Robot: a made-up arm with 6 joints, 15 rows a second.
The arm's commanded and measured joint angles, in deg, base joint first. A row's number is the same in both.
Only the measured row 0 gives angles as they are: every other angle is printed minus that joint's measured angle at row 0.
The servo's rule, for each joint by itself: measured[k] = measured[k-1] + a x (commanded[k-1-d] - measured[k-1]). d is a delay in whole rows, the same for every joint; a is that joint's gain. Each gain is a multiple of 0.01, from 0.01 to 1. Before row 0 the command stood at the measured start. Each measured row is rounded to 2 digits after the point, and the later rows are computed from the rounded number. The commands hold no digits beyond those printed.
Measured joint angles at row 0:
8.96, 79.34, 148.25, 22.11, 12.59, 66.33
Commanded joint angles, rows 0 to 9:
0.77, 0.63, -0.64, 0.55, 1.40, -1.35
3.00, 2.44, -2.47, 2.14, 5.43, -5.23
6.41, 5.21, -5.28, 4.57, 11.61, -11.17
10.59, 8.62, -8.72, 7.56, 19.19, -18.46
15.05, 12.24, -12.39, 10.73, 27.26, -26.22
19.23, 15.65, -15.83, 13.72, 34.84, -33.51
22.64, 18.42, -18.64, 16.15, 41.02, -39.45
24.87, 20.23, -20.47, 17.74, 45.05, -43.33
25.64, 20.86, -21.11, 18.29, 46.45, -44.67
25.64, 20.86, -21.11, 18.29, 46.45, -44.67
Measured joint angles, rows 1 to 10:
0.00, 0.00, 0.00, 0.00, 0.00, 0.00
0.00, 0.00, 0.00, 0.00, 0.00, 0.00
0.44, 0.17, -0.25, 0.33, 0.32, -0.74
1.90, 0.78, -1.12, 1.42, 1.50, -3.21
4.47, 1.98, -2.74, 3.31, 3.83, -7.59
7.96, 3.77, -5.07, 5.86, 7.36, -13.57
12.00, 6.06, -7.92, 8.78, 11.94, -20.53
16.12, 8.65, -11.00, 11.74, 17.21, -27.67
19.84, 11.29, -13.98, 14.39, 22.69, -34.15
22.71, 13.70, -16.51, 16.40, 27.83, -39.20
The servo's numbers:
d 2
a 0.57 0.27 0.39 0.60 0.23 0.55

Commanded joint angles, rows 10 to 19:
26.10, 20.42, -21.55, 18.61, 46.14, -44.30
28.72, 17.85, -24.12, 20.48, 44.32, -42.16
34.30, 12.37, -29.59, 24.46, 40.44, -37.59
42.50, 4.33, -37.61, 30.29, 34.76, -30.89
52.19, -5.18, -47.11, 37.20, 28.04, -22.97
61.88, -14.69, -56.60, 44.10, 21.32, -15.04
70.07, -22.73, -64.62, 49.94, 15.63, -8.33
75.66, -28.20, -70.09, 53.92, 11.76, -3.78
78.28, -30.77, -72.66, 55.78, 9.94, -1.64
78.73, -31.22, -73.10, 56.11, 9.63, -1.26
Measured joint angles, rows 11 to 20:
24.38, 15.63, -18.30, 17.53, 32.11, -42.21
25.10, 17.04, -19.40, 17.99, 35.41, -43.56
25.67, 17.95, -20.24, 18.36, 37.88, -43.97
27.41, 17.92, -21.75, 19.63, 39.36, -42.97
31.34, 16.42, -24.81, 22.53, 39.61, -40.01
37.70, 13.16, -29.80, 27.19, 38.49, -34.99
45.96, 8.21, -36.55, 33.20, 36.09, -28.38
55.03, 2.03, -44.37, 39.74, 32.69, -21.04
63.60, -4.66, -52.27, 45.86, 28.77, -14.05
70.47, -11.02, -59.22, 50.70, 24.86, -8.40

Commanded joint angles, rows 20 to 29:
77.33, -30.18, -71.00, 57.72, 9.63, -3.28
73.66, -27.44, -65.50, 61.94, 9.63, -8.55
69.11, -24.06, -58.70, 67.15, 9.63, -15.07
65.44, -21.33, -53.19, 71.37, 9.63, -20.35
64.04, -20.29, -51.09, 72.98, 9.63, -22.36
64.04, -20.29, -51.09, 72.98, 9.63, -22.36
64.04, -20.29, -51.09, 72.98, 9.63, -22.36
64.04, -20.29, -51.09, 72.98, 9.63, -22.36
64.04, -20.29, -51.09, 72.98, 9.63, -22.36
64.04, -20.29, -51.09, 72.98, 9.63, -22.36
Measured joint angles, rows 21 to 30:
74.92, -16.35, -64.46, 53.75, 21.43, -4.68
77.09, -20.36, -67.83, 55.17, 18.72, -2.80
77.23, -23.01, -69.07, 56.70, 16.63, -3.06
75.20, -24.21, -67.68, 59.84, 15.02, -6.08
71.73, -24.17, -64.18, 64.23, 13.78, -11.02
68.14, -23.40, -59.89, 68.51, 12.83, -16.15
65.80, -22.56, -56.46, 71.19, 12.09, -19.57
64.80, -21.95, -54.37, 72.26, 11.52, -21.10
64.37, -21.50, -53.09, 72.69, 11.09, -21.79
64.18, -21.17, -52.31, 72.86, 10.75, -22.10

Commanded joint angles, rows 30 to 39:
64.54, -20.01, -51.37, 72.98, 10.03, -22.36
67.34, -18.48, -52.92, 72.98, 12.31, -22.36
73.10, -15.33, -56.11, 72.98, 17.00, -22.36
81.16, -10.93, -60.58, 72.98, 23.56, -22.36
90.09, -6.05, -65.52, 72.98, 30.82, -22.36
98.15, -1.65, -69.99, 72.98, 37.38, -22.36
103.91, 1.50, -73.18, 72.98, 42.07, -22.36
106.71, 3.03, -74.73, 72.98, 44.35, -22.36
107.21, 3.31, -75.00, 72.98, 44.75, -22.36
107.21, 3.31, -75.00, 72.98, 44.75, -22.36
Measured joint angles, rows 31 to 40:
64.10, -20.93, -51.83, 72.93, 10.49, -22.24
64.07, -20.76, -51.54, 72.96, 10.29, -22.31
64.34, -20.56, -51.47, 72.97, 10.23, -22.34
66.05, -20.00, -52.04, 72.98, 10.71, -22.35
70.07, -18.74, -53.63, 72.98, 12.16, -22.36
76.39, -16.63, -56.34, 72.98, 14.78, -22.36
84.20, -13.77, -59.92, 72.98, 18.47, -22.36
92.15, -10.50, -63.85, 72.98, 22.82, -22.36
98.85, -7.26, -67.49, 72.98, 27.25, -22.36
103.33, -4.48, -70.31, 72.98, 31.18, -22.36

